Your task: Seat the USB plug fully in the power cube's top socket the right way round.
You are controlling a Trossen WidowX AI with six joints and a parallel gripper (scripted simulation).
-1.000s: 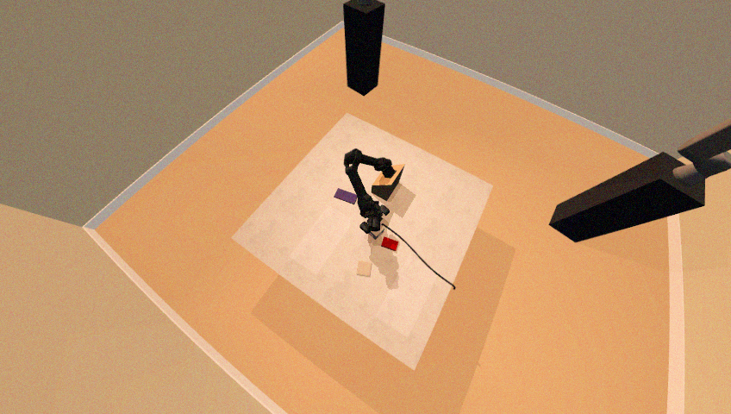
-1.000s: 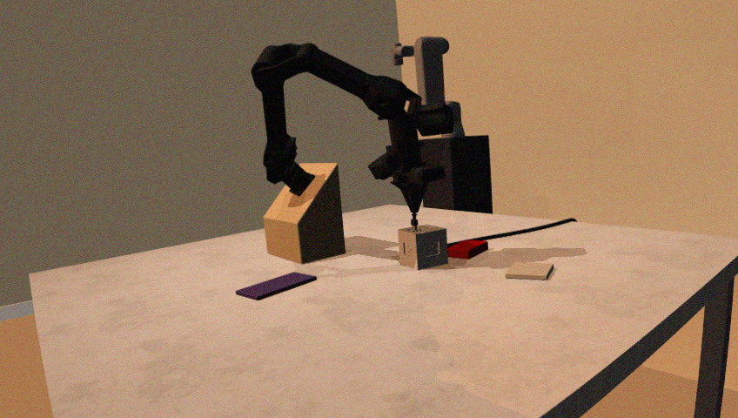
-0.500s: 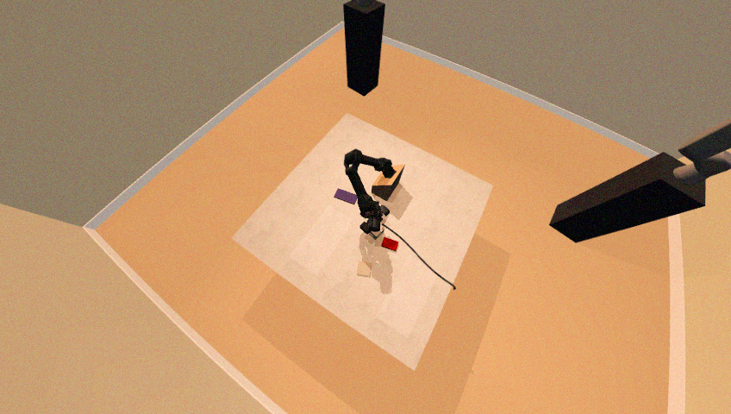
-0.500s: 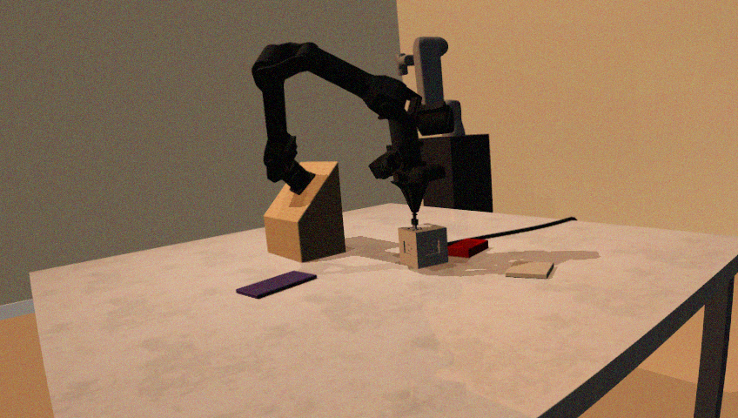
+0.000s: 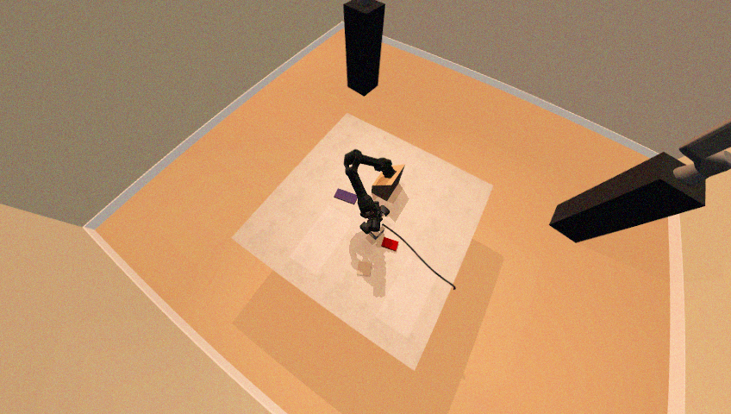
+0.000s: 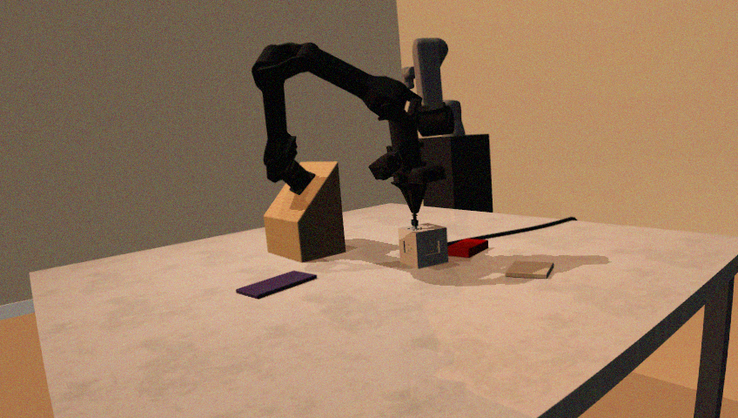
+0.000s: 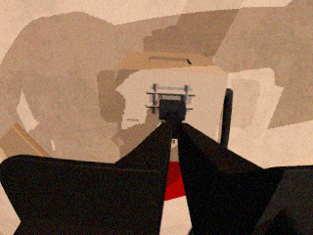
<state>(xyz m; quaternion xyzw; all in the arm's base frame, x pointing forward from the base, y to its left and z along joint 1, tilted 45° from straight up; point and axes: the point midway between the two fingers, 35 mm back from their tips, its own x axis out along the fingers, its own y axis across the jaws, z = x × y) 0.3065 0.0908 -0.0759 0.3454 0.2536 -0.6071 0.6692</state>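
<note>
My gripper tip is now 2 cm above the dark USB plug. From my gripper tip the other things lie so: red block (1 cm ahead, 13 cm to the left, 10 cm below); USB socket (4 cm below); beige tile (22 cm ahead, 11 cm to the left, 10 cm below).
</note>
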